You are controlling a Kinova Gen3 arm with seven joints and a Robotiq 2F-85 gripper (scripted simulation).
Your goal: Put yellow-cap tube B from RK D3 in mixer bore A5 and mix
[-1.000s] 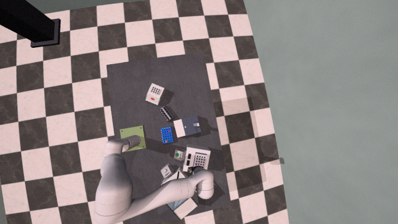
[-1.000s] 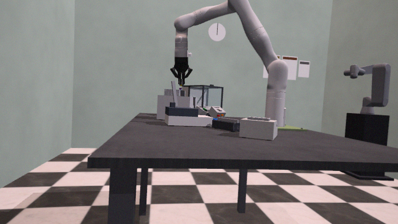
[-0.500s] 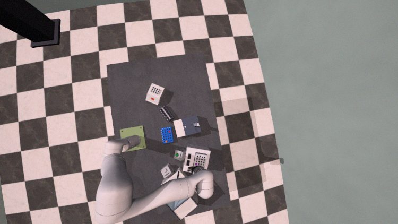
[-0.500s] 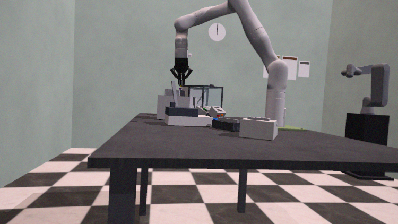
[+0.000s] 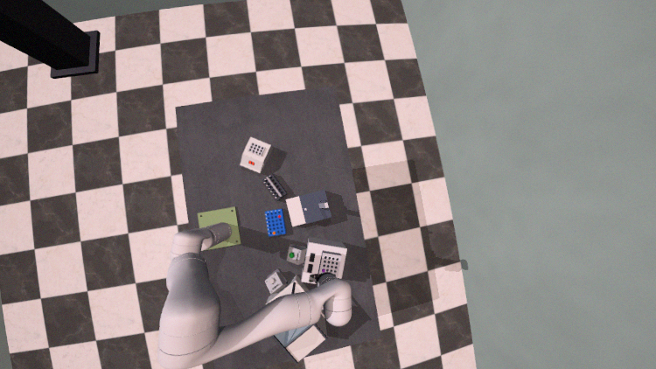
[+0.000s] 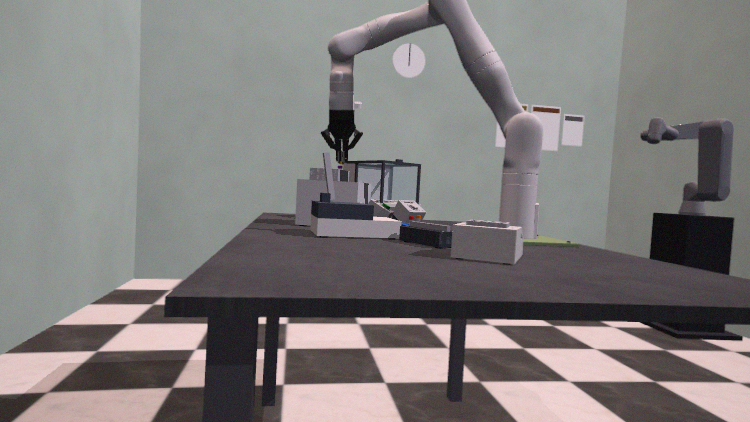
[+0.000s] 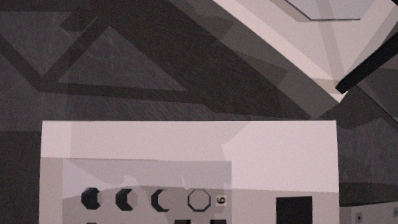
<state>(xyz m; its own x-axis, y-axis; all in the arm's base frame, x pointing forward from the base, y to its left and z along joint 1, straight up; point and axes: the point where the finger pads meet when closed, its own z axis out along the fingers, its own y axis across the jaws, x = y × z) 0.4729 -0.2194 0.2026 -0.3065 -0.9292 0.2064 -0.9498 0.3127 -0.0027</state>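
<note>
Now: the purple-capped tube 5 cm below my hand and 1 cm to the left of it. Round my hand: blue tube rack RK (23 cm to the left, 20 cm behind, 19 cm below); then print key (24 cm behind, 14 cm below, 4 cm to the right); then green start key (14 cm below, 14 cm behind, 7 cm to the left).
</note>
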